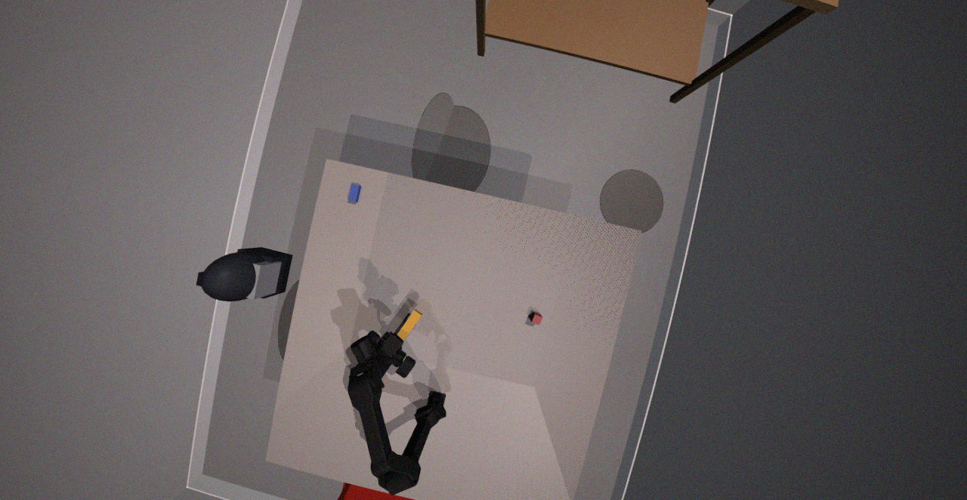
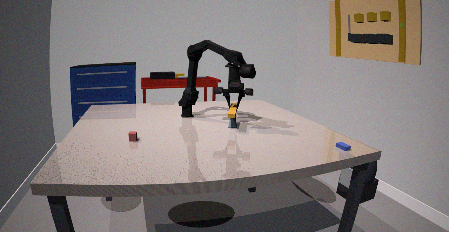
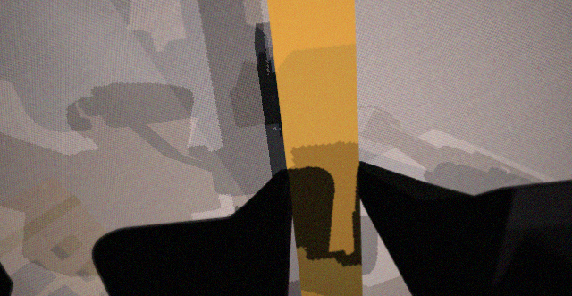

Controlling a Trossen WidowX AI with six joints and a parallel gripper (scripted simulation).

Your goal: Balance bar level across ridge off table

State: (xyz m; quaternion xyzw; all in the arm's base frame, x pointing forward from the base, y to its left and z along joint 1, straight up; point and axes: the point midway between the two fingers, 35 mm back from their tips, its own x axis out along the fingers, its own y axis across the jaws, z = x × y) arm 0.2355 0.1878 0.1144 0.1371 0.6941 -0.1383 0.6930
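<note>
Now: the yellow bar 30 mm ahead of my gripper tip and 10 mm to the right of it. From my gripper tip the other things lie so: flat blue block: 500 mm ahead, 310 mm to the left, 70 mm below; then small red cube: 190 mm ahead, 500 mm to the right, 60 mm below.
</note>
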